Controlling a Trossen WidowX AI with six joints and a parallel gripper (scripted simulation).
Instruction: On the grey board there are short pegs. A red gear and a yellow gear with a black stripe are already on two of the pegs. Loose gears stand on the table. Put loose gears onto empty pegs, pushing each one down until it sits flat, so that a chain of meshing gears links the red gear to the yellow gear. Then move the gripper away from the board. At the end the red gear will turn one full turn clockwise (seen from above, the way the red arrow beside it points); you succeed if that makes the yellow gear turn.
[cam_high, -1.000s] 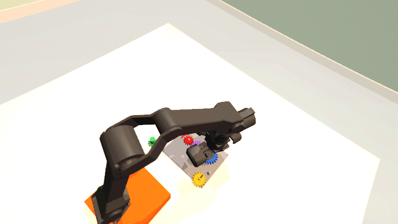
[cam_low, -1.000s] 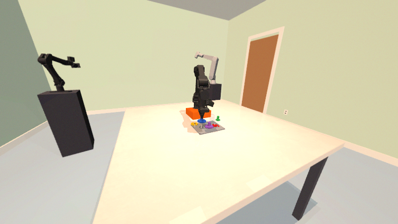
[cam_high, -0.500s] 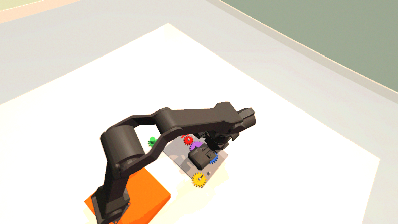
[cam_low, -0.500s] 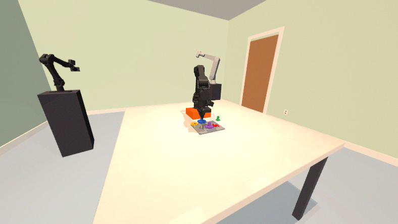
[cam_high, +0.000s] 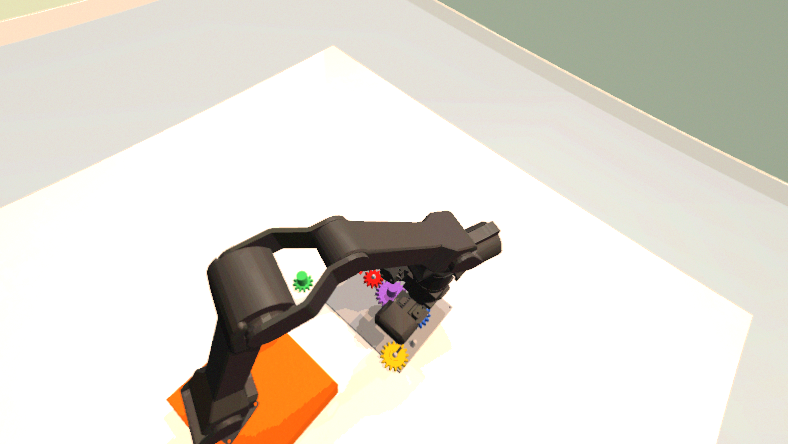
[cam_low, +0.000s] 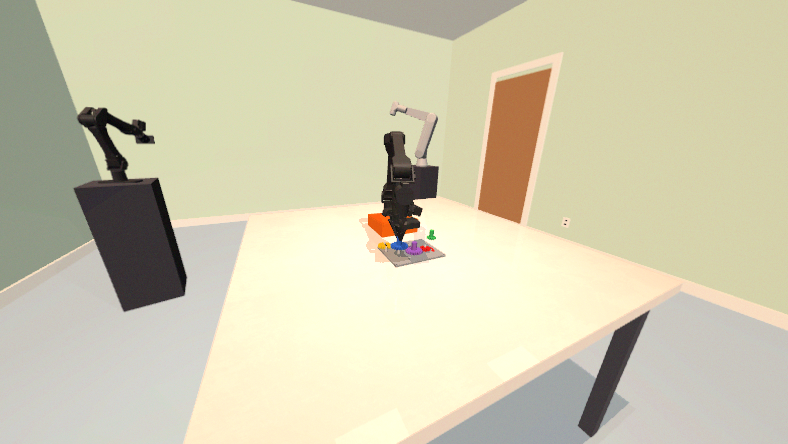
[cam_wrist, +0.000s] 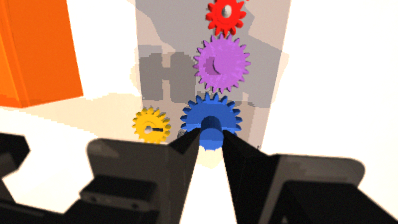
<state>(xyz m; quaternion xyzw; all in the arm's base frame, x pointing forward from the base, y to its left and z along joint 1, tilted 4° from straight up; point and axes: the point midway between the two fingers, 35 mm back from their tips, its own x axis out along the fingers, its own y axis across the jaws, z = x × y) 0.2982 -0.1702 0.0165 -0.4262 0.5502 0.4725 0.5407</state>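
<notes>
Now: gripper tip 5 cm past the small green gear, 22 cm to the right of it and 5 cm above it. From my gripper tip the other things lie so: blue gear: 1 cm below; then purple gear: 2 cm ahead, 6 cm to the left, 4 cm below; then grey board: 6 cm to the left, 6 cm below.
</notes>
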